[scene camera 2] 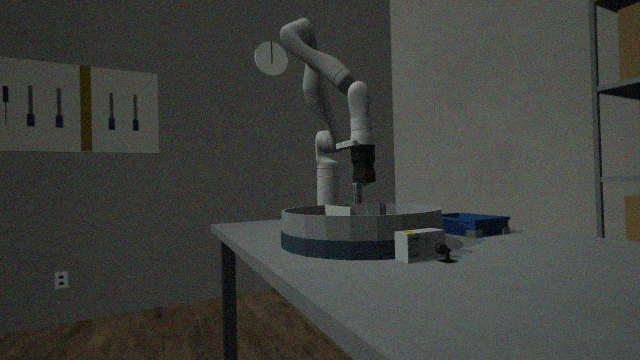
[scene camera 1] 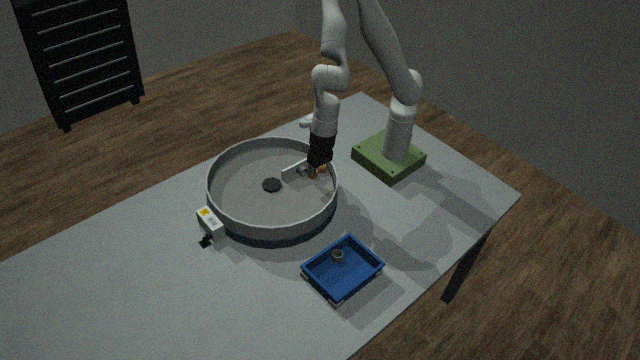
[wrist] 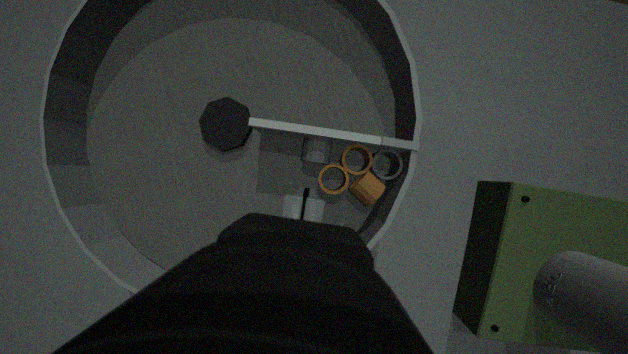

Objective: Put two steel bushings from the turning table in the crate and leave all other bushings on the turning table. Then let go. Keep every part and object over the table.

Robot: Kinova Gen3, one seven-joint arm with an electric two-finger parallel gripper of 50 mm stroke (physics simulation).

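Frame: origin at the arm's base, x ahead, y down, z left, level; metres.
Seen in the pictures: gripper, fingertip midpoint: (scene camera 2: 358, 203) (scene camera 1: 311, 172) (wrist: 305, 199); arm's base, origin of the base link: (scene camera 1: 393, 152) (wrist: 567, 286).
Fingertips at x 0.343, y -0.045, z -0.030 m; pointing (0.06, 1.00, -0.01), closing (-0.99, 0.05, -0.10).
Pixels of each thing's top centre, then the offset from my fingertips to it. "spot": a spot on its surface instead.
- grey steel bushing, middle of its top: (wrist: 316, 149) (scene camera 1: 302, 166) dx +0.003, dy +0.013, dz -0.050 m
- third orange bushing, middle of its top: (wrist: 369, 189) dx -0.059, dy +0.013, dz -0.025 m
- grey bushing, middle of its top: (scene camera 1: 337, 253) dx +0.091, dy +0.067, dz +0.264 m
- blue crate, middle of its top: (scene camera 1: 343, 264) (scene camera 2: 465, 216) dx +0.111, dy +0.048, dz +0.314 m
- white divider, surface spot: (wrist: 320, 131) (scene camera 2: 339, 206) spot: dx +0.003, dy +0.005, dz -0.067 m
- dark hub, middle of its top: (wrist: 224, 123) (scene camera 1: 271, 183) dx +0.117, dy +0.037, dz -0.055 m
- white box, surface spot: (scene camera 2: 419, 245) spot: dx +0.372, dy +0.065, dz -0.050 m
My gripper (scene camera 1: 311, 171) (scene camera 2: 357, 199) (wrist: 305, 199) is shut with nothing visible between its fingertips. It points down inside the turning table (scene camera 1: 270, 232) (scene camera 2: 310, 223) (wrist: 175, 65), beside the bushings. In the wrist view a grey steel bushing (wrist: 316, 151) lies on its side against the divider. Another steel bushing (wrist: 400, 169) stands upright by the wall. Two orange bushings (wrist: 356, 146) (wrist: 334, 193) stand between them, and a third orange bushing (wrist: 368, 189) lies on its side. One grey bushing (scene camera 1: 337, 260) stands in the blue crate (scene camera 1: 347, 280) (scene camera 2: 475, 223), near its back left wall.
A white divider (scene camera 1: 290, 171) (scene camera 2: 338, 210) (wrist: 320, 131) runs from the dark hub (scene camera 1: 271, 184) (wrist: 225, 124) to the turning table's wall. A white box (scene camera 1: 210, 222) (scene camera 2: 419, 245) stands beside the turning table. The arm's green base (scene camera 1: 370, 157) (wrist: 515, 225) is on the other side.
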